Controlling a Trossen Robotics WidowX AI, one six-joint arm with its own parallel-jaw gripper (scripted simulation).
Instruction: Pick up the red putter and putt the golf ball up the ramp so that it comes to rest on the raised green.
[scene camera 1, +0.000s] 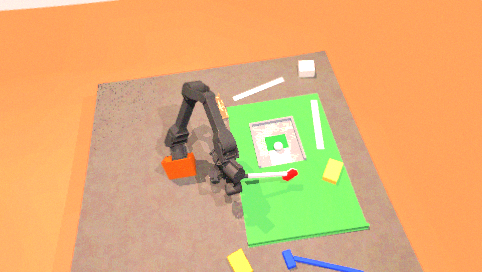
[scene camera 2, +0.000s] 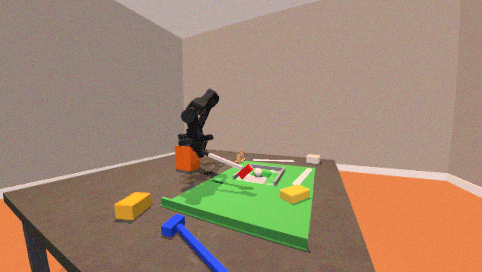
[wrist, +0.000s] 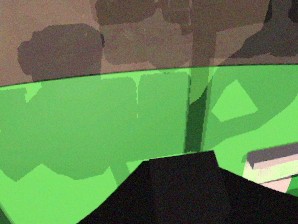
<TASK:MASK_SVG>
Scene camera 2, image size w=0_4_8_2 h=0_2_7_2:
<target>yellow block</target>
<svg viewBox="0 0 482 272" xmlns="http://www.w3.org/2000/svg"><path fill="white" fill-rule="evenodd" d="M151 194L133 193L115 204L115 218L134 220L151 206Z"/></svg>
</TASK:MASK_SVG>
